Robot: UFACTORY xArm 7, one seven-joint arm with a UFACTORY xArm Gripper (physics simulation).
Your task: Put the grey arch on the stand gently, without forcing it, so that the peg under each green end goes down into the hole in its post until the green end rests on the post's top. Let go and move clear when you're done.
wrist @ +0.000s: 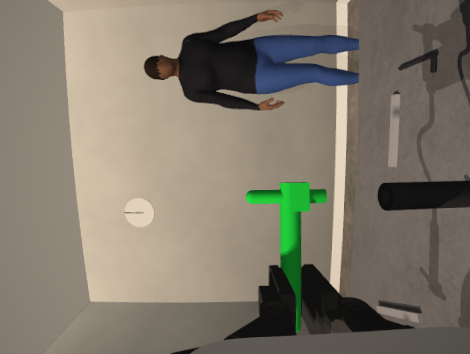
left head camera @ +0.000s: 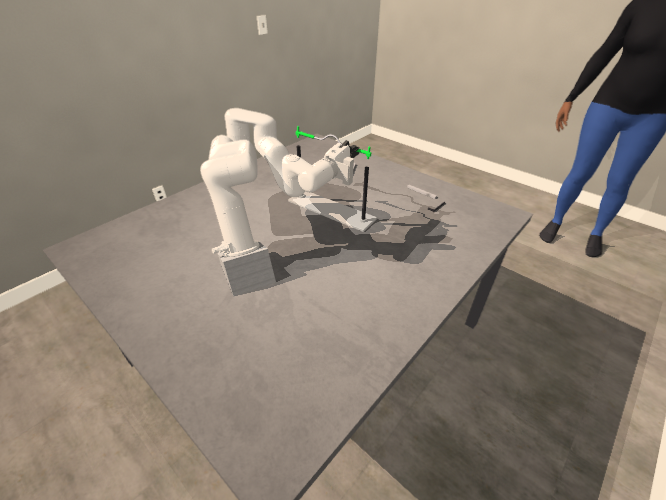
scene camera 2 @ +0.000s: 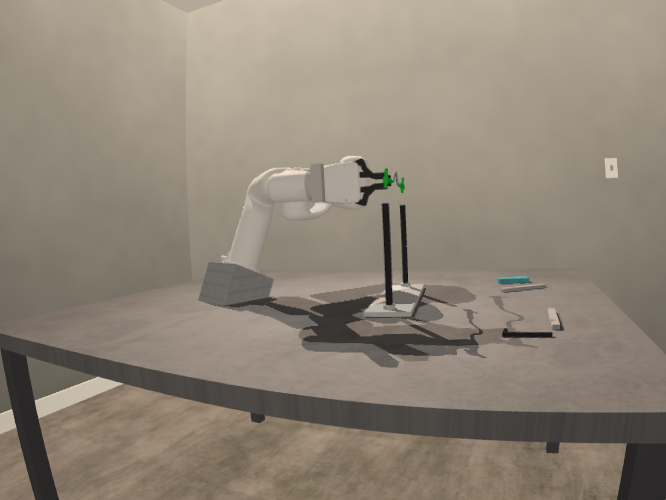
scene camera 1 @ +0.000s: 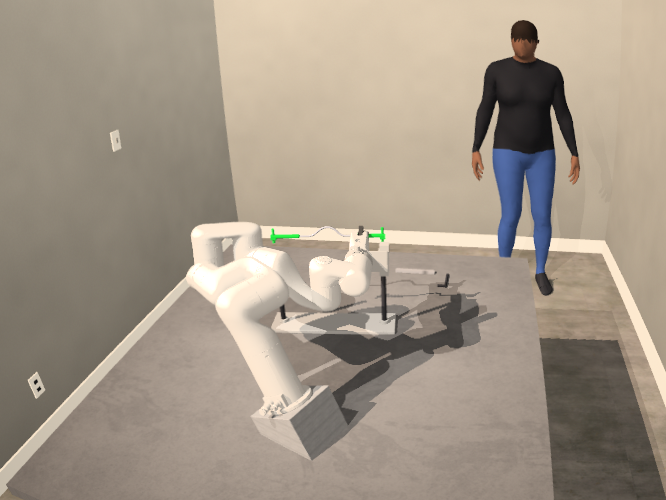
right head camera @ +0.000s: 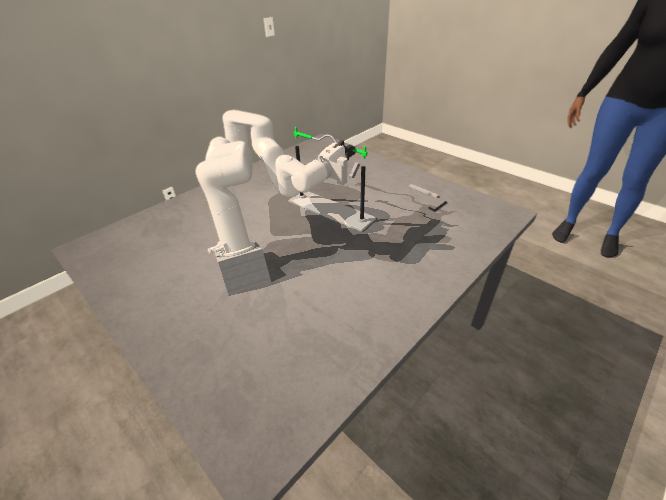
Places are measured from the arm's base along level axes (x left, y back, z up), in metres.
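Where they show: gripper, fingertip midpoint: point(wrist: 289, 288) point(left head camera: 356, 149) point(scene camera 2: 390, 180) point(right head camera: 352, 149); arm's base at its link origin: point(left head camera: 241, 250) point(scene camera 2: 240, 270) point(scene camera 1: 288, 401) point(right head camera: 237, 250).
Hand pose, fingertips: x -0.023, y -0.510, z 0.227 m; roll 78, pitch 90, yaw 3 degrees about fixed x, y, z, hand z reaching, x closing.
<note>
Things, the pixels of their top centre, and the offset from my fingertips.
- grey arch at its top centre: point(scene camera 2: 394, 171) point(scene camera 1: 326, 226) point(left head camera: 331, 134) point(right head camera: 328, 134) dy +0.030, dx +0.104, dz +0.031 m
- far green end at its top centre: point(scene camera 2: 400, 183) point(scene camera 1: 284, 234) point(left head camera: 304, 133) dy +0.064, dx +0.229, dz +0.007 m
- far post at its top centre: point(scene camera 2: 402, 208) point(left head camera: 298, 148) dy +0.076, dx +0.263, dz -0.066 m
- white bar at its top centre: point(scene camera 2: 553, 315) point(wrist: 391, 131) point(scene camera 1: 415, 270) point(right head camera: 423, 189) point(left head camera: 421, 190) dy -0.388, dx -0.058, dz -0.300 m
- black L-shaped piece at its top centre: point(scene camera 2: 527, 330) point(wrist: 414, 68) point(left head camera: 436, 204) dy -0.344, dx -0.177, dz -0.302 m
- teal block at its top centre: point(scene camera 2: 512, 277) dy -0.229, dx +0.441, dz -0.295 m
- light bar at its top centre: point(wrist: 394, 313) point(scene camera 2: 523, 286) dy -0.280, dx +0.310, dz -0.300 m
The grey arch point(left head camera: 325, 136) point(right head camera: 322, 137) point(scene camera 1: 326, 228) is held roughly level above the stand's base point(scene camera 1: 344, 329) point(scene camera 2: 395, 310). My gripper point(scene camera 2: 384, 180) point(wrist: 289, 288) is shut on the near green end point(left head camera: 369, 152) point(scene camera 2: 386, 178) point(wrist: 295, 197), its peg pointing down. That end hangs above the near post point(left head camera: 365, 193) point(scene camera 1: 383, 298) point(scene camera 2: 387, 252) point(wrist: 425, 196), with a gap, and looks nearly in line with it. The far green end point(left head camera: 298, 132) point(scene camera 1: 273, 236) point(scene camera 2: 402, 185) hangs above the far post point(left head camera: 298, 150) point(scene camera 2: 404, 244). My arm hides this post's top in scene camera 1.
A white bar point(left head camera: 422, 191) point(scene camera 1: 415, 270) point(scene camera 2: 553, 318) and a black L-shaped piece point(left head camera: 438, 206) point(scene camera 2: 527, 334) lie beyond the stand. A teal block point(scene camera 2: 513, 279) and another light bar point(scene camera 2: 522, 287) lie farther along the table. A person point(scene camera 1: 524, 107) stands beyond the table.
</note>
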